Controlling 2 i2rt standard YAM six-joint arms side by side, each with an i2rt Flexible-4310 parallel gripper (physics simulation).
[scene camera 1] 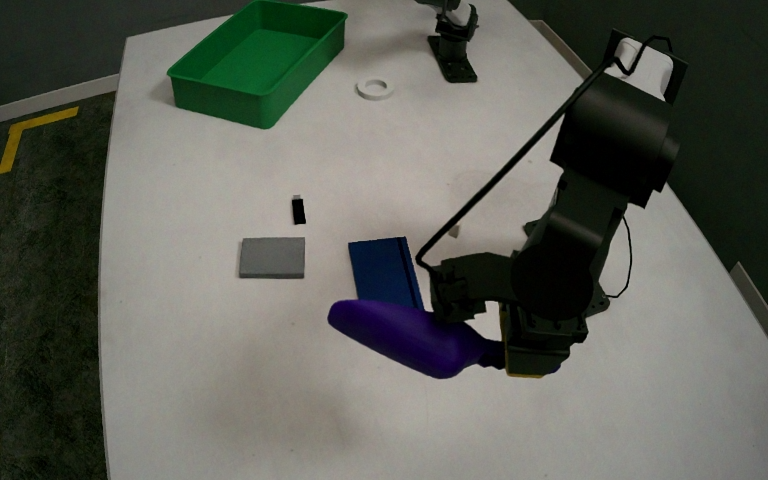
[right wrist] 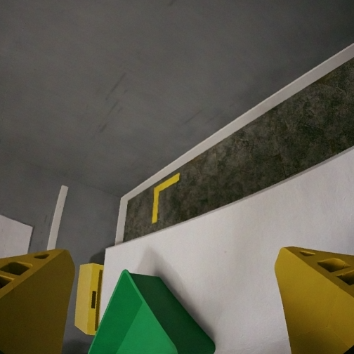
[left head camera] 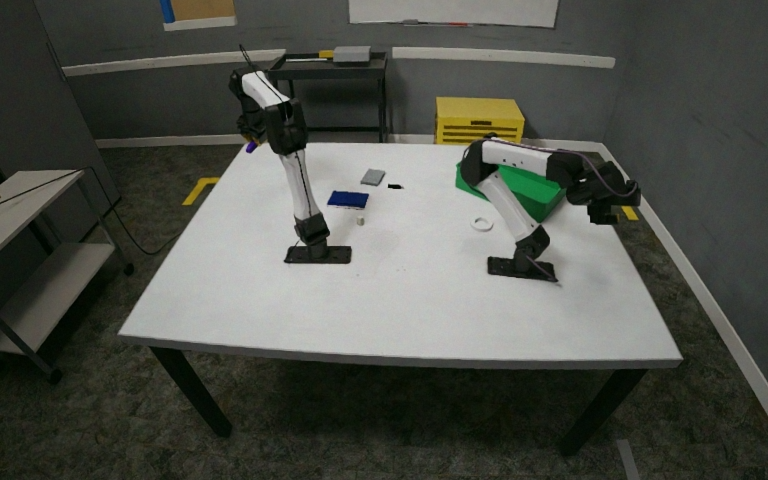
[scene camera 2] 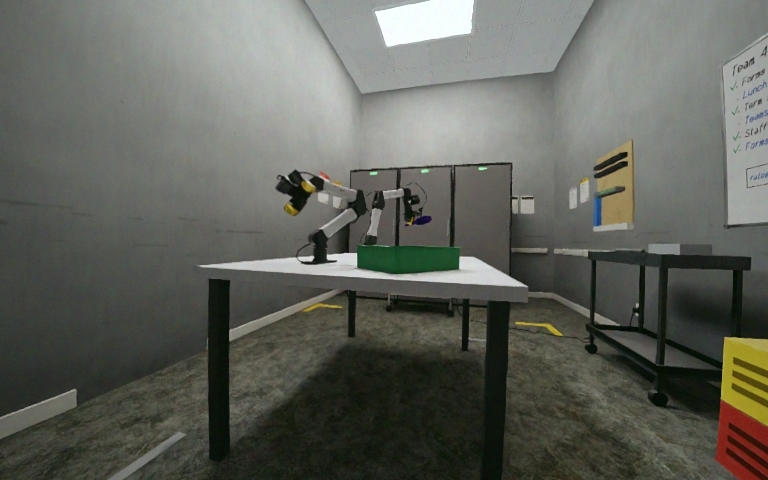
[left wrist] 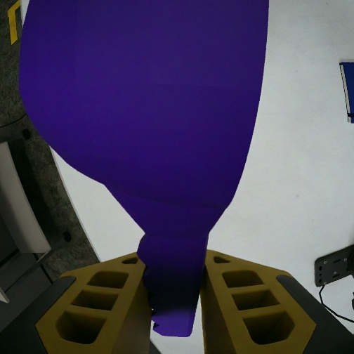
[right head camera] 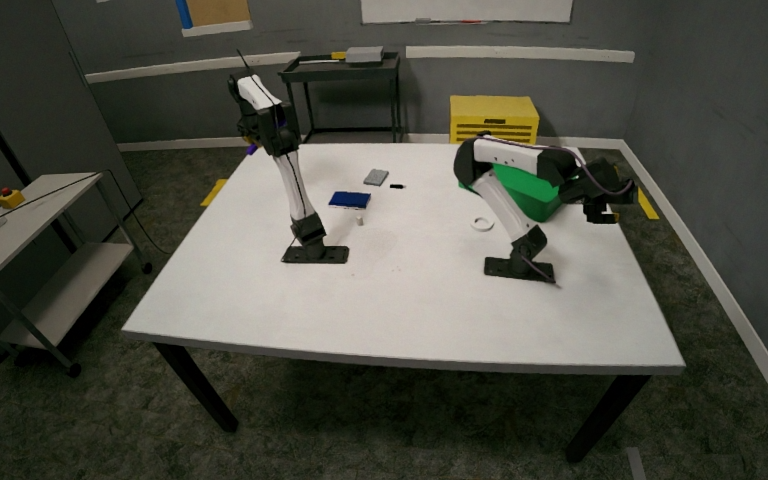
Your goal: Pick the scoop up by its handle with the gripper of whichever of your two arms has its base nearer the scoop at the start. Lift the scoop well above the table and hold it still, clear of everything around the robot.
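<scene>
The purple scoop is in the air, well above the white table. A small purple part of it also shows in the left head camera and the right head camera. My left gripper is shut on the scoop's notched handle, with a yellow finger on each side; the scoop's wide bowl reaches out ahead of the fingers. My right gripper is open and empty, raised at the right of the head camera views; its fingers stand wide apart.
A green bin, a white ring, a blue notebook, a grey block, a black USB stick and a small pale piece lie on the table.
</scene>
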